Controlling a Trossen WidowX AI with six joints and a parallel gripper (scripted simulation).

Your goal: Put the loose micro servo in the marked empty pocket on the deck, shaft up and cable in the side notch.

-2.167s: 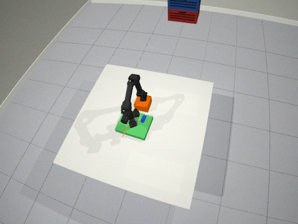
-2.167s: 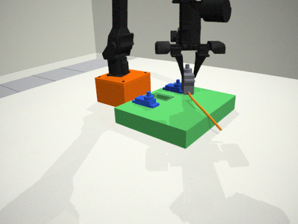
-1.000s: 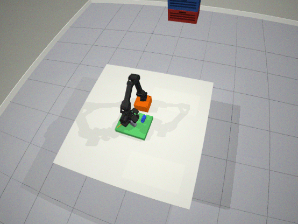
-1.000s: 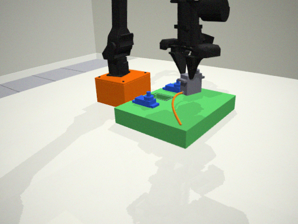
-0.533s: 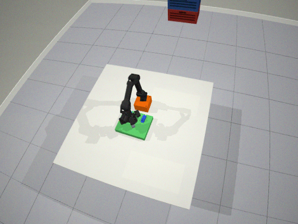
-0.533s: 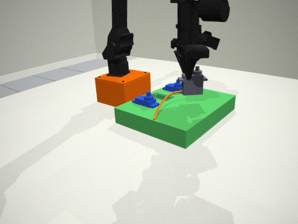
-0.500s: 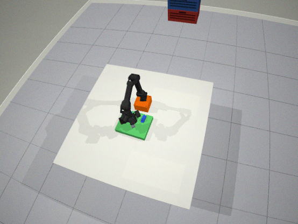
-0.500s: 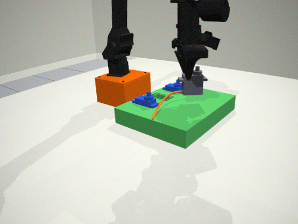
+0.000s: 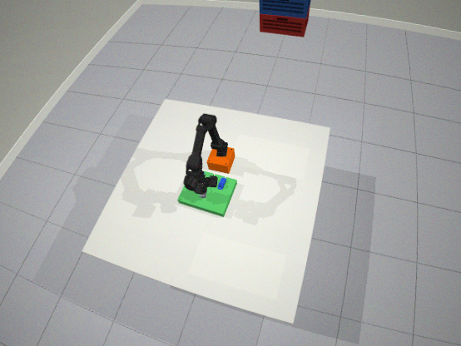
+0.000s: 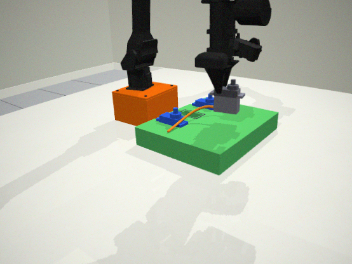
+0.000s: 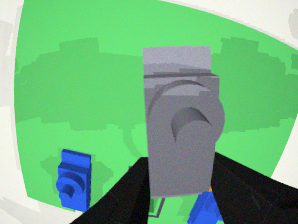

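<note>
Right now the green deck is 1 cm ahead of my gripper tip and 10 cm below it.
</note>
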